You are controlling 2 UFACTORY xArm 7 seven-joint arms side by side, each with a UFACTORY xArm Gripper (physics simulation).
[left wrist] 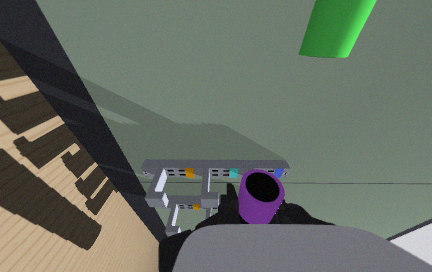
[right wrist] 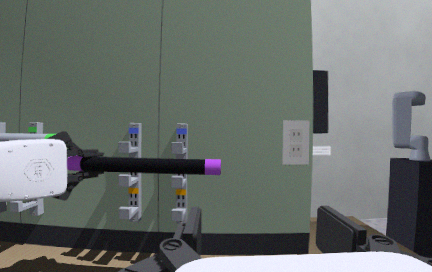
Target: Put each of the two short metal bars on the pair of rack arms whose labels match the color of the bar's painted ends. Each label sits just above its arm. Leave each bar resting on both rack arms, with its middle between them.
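Frame: origin at the left arm's base, x ahead, y left, z up, level; centimetres.
Seen in the pictures: left gripper, fingertip midpoint: (right wrist: 101, 162); right gripper, fingertip midpoint: (right wrist: 259, 226).
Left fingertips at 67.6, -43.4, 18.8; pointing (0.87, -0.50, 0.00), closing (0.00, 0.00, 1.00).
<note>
Offsets run from my left fingertips to a thing's top centre, as dx, dy, dz. "pt": to the spot under its first point. Level surfaces: height alone.
A black bar with purple ends {-1.0, -10.4, +1.6} (left wrist: 262, 205) (right wrist: 150, 165) is level, held near one end in my left gripper (left wrist: 246, 196) (right wrist: 101, 162). In the right wrist view it crosses in front of the right rack pair, whose uprights (right wrist: 139, 172) {pt +8.5, -16.4, -10.5} (right wrist: 184, 202) carry blue labels {pt +7.0, -3.6, +6.9} (right wrist: 133, 131) {pt +8.3, -15.5, +7.1} (right wrist: 181, 131) and orange labels {pt +7.0, -3.6, -8.1} (right wrist: 133, 191) {pt +8.3, -15.4, -8.0} (right wrist: 180, 192). A teal label {pt +7.0, -3.7, -0.3} (left wrist: 234, 173) shows in the left wrist view. A grey bar with a green end {+0.6, +29.1, +6.0} (left wrist: 335, 30) (right wrist: 50, 136) lies level by a left upright with a green label {pt +3.9, +24.2, +7.1} (right wrist: 32, 129); its support is hidden. My right gripper (right wrist: 259, 226) is open and empty.
A wall outlet plate {+13.6, -44.3, +10.4} (right wrist: 296, 142) is right of the racks on the green wall panel (right wrist: 240, 65). A grey device (right wrist: 401, 120) stands on a dark pedestal (right wrist: 410, 200) at the far right. A wooden surface {dz -25.3} (left wrist: 125, 235) shows below the wall.
</note>
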